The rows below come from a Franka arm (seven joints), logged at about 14 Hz.
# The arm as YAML. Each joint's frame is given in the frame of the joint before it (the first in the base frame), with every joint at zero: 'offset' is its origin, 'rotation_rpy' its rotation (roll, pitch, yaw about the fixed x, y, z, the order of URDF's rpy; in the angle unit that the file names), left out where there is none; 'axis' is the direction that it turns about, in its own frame. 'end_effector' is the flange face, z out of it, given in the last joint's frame.
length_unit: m
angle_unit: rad
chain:
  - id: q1
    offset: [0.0, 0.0, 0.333]
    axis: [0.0, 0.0, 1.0]
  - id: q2
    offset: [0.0, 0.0, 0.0]
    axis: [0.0, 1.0, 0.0]
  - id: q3
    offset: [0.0, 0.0, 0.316]
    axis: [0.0, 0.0, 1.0]
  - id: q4
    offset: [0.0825, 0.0, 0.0]
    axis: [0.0, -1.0, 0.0]
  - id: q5
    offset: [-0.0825, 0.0, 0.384]
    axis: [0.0, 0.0, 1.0]
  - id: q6
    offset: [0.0, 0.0, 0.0]
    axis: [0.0, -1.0, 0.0]
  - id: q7
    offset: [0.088, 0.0, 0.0]
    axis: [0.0, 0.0, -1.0]
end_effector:
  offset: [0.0, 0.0, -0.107]
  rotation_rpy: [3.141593, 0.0, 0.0]
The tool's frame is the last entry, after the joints.
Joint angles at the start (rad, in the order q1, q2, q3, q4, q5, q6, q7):
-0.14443, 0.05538, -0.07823, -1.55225, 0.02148, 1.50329, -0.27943
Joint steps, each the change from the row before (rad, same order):
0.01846, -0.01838, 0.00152, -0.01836, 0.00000, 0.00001, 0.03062
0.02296, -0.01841, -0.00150, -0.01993, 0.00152, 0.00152, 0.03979
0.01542, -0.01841, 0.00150, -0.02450, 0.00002, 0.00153, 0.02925
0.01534, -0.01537, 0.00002, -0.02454, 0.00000, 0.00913, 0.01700
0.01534, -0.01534, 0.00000, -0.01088, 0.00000, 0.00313, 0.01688
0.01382, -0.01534, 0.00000, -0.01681, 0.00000, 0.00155, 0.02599
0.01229, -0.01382, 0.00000, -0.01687, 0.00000, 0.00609, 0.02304
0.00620, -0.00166, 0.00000, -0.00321, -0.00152, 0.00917, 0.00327
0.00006, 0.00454, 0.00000, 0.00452, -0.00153, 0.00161, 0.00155
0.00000, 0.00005, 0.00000, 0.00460, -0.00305, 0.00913, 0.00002
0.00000, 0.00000, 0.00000, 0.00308, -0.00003, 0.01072, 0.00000
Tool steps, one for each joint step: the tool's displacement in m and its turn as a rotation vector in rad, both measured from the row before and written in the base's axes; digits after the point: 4 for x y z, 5 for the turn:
-0.0034, 0.0117, 0.0018, -0.00153, 0.00092, -0.01054
-0.0034, 0.0126, 0.0011, -0.00105, 0.00107, -0.01824
-0.0043, 0.0098, -0.0012, -0.00072, 0.00547, -0.01221
-0.0030, 0.0086, -0.0023, -0.00060, 0.00059, -0.00174
-0.0031, 0.0085, 0.0034, -0.00160, -0.00697, -0.00150
-0.0039, 0.0076, 0.0005, -0.00137, 0.00082, -0.01202
-0.0032, 0.0067, -0.0001, -0.00151, -0.00222, -0.01072
0.0007, 0.0030, 0.0001, -0.00248, -0.00731, 0.00280
0.0016, -0.0002, -0.0002, -0.00216, -0.00135, -0.00146
0.0012, -0.0005, 0.0028, -0.00443, -0.01330, -0.00009
0.0014, -0.0002, 0.0023, -0.00143, -0.01372, -0.00024

